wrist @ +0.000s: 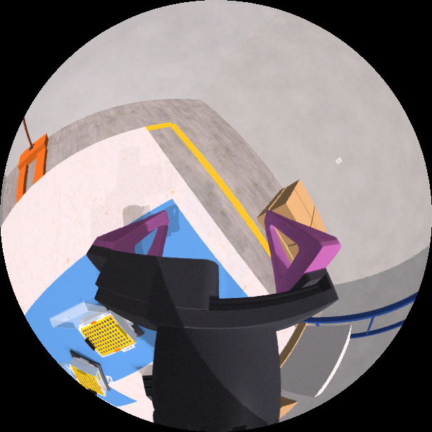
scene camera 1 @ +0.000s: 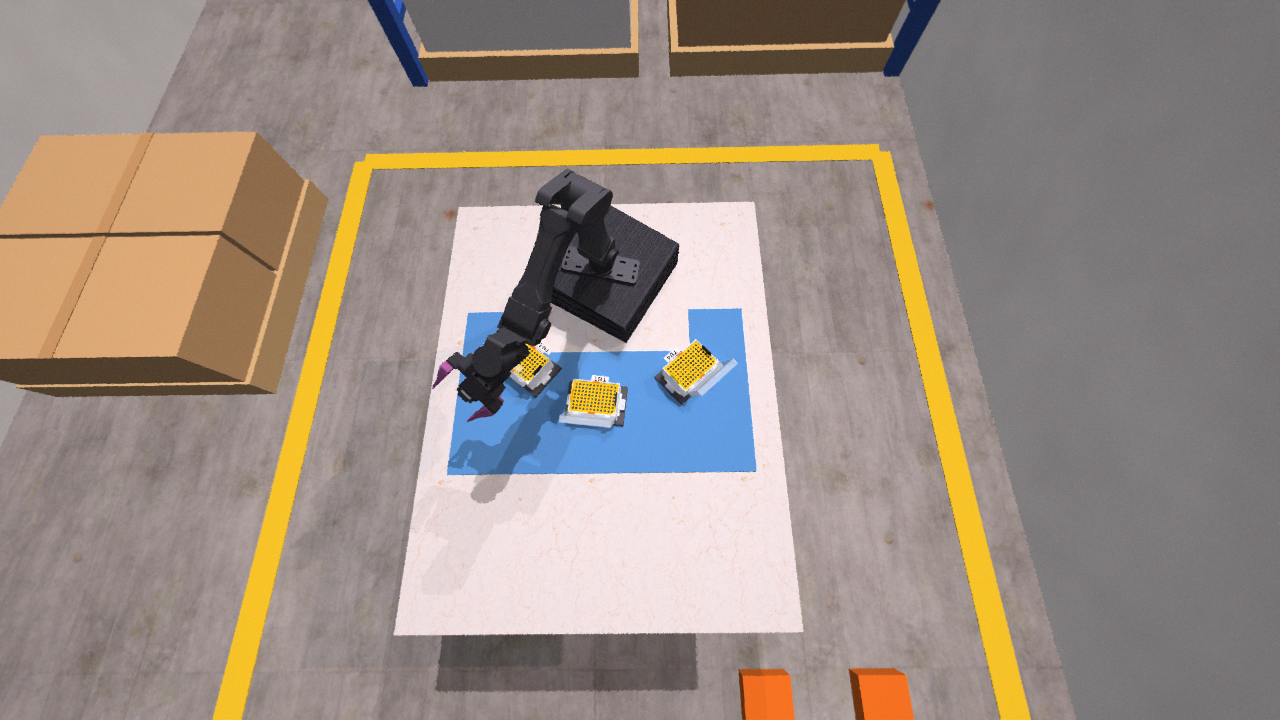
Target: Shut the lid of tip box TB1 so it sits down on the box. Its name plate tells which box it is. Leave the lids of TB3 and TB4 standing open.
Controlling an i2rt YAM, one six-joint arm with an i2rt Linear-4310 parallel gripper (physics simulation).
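Note:
Tip box TB1 stands in the middle of the blue mat, its yellow tip rack exposed. Its clear lid stands open on the side away from the name plate. TB4 is at the right with its lid open. The left box, TB3, is partly covered by the arm in the scene view; its lid is hidden there and its plate is hard to read. My gripper is open and empty, raised over the mat's left edge, left of TB1.
The blue mat lies on the pale table. The arm's black base block stands behind the boxes. Large cartons stand on the floor to the left.

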